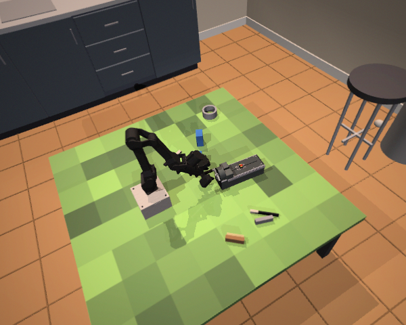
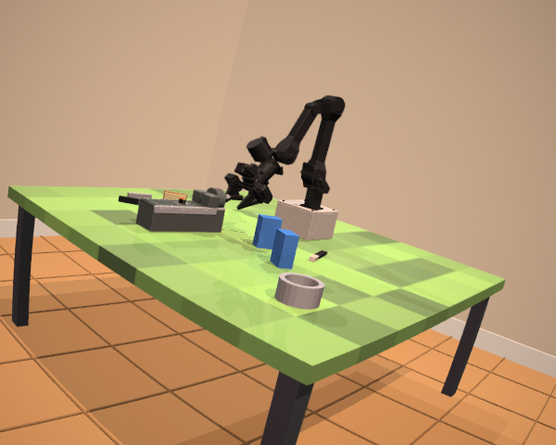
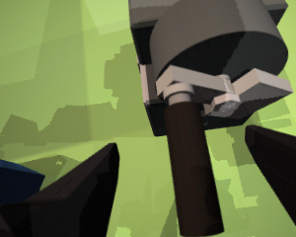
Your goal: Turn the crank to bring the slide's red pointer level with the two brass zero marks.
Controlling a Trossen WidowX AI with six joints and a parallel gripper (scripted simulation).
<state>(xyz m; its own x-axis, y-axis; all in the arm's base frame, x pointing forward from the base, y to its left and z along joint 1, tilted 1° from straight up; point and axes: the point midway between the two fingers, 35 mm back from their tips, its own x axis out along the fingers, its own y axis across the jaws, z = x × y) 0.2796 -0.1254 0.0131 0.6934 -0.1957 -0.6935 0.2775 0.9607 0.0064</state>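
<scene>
Now: the crank handle 3 cm above my gripper tip and 2 cm behind it. The rest, counted from my gripper tip: grey bar: 35 cm to the right, 6 cm below, 4 cm ahead; then wooden block: 33 cm to the right, 13 cm behind, 6 cm below; then red pointer: 16 cm ahead, 7 cm to the right.
</scene>
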